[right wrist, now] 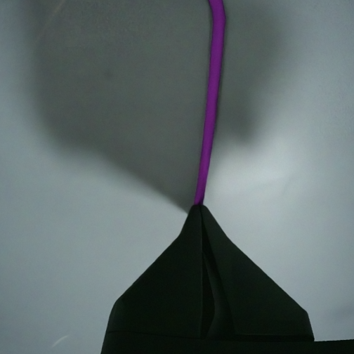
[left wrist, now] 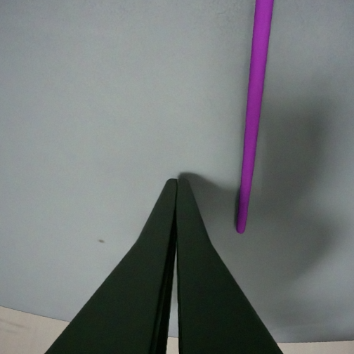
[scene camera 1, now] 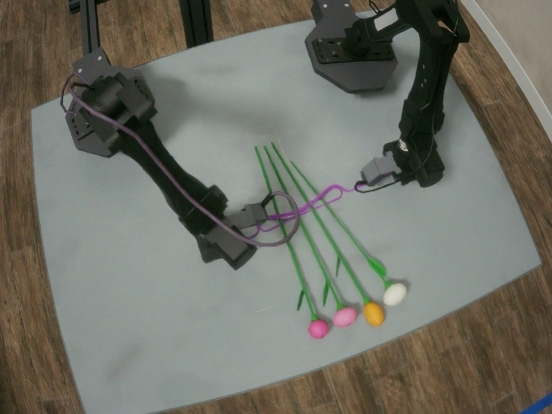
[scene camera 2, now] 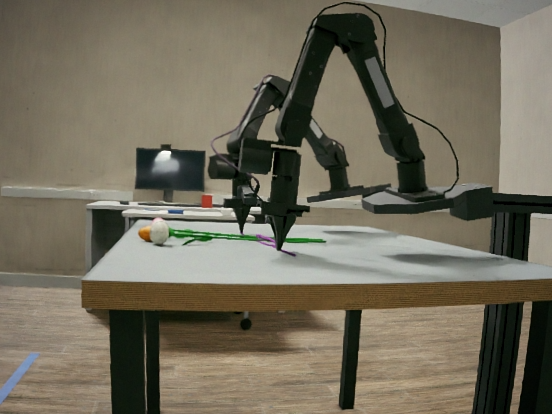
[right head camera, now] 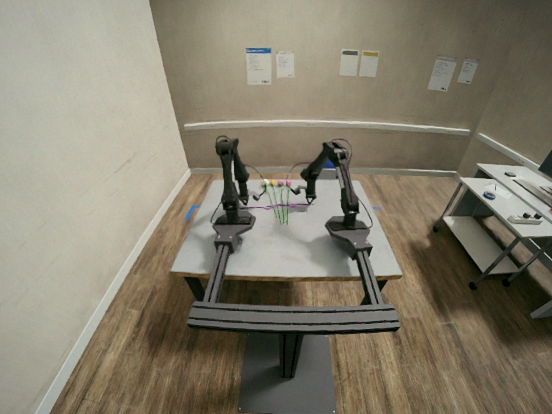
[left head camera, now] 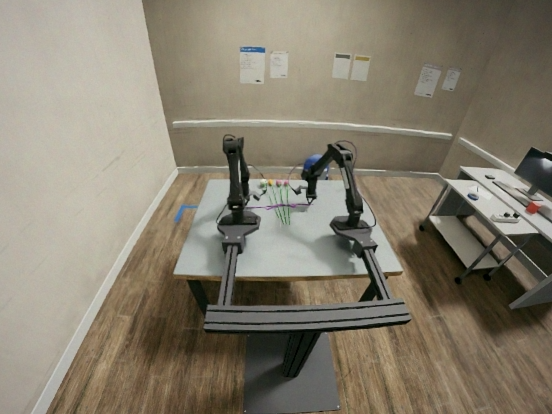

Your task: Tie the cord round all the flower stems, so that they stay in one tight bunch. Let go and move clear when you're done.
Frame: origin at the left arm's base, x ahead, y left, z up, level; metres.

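Seen in the pictures: left gripper, between the fingertips: [scene camera 1: 397, 180] [scene camera 2: 278, 250] [right head camera: 245, 205] [left head camera: 245, 205]; right gripper, between the fingertips: [scene camera 2: 241, 232] [right head camera: 309, 204] [left head camera: 309, 204]; left arm's base, origin of its link: [scene camera 1: 353, 49] [scene camera 2: 413, 194] [right head camera: 233, 221] [left head camera: 239, 221]; right arm's base, origin of its link: [scene camera 2: 340, 191] [right head camera: 347, 226] [left head camera: 351, 225].
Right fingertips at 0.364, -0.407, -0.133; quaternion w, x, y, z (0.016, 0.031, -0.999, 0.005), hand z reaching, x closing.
Offsets run from my right fingertips to a thing's top centre, as dx, dy, dz. "spot": to the spot under its first point. Level surfaces: height alone.
Four flowers lie fanned out on the table in scene camera 1: white @[+0.160, +0.328, +0.053] [scene camera 1: 395, 294], orange @[spot: +0.230, +0.286, +0.032] [scene camera 1: 374, 314], light pink @[+0.171, +0.215, +0.049] [scene camera 1: 345, 317] and deep pink @[+0.186, +0.159, +0.038] [scene camera 1: 318, 329]. Their stems are closer together at the cut ends. The purple cord [scene camera 1: 306, 205] [scene camera 2: 289, 253] [left wrist: 254, 100] [right wrist: 213, 85] runs across the stems in loose, overlapping loops, with an end out to each side. My left gripper [scene camera 2: 280, 249] [left wrist: 177, 189] is shut beside the cord, its tips low at the table; the cord's end lies apart, right of them in the left wrist view. My right gripper [scene camera 2: 242, 233] [right wrist: 197, 214] is shut on the cord's other end.
The grey table @[dz -0.004] [left head camera: 300, 255] [scene camera 1: 200, 350] carries both arms at its near side in the head views. A side desk [left head camera: 470, 205] with a monitor [scene camera 2: 170, 169] and a red box [scene camera 2: 207, 201] stands apart from it. A blue object [left head camera: 315, 162] is behind the table.
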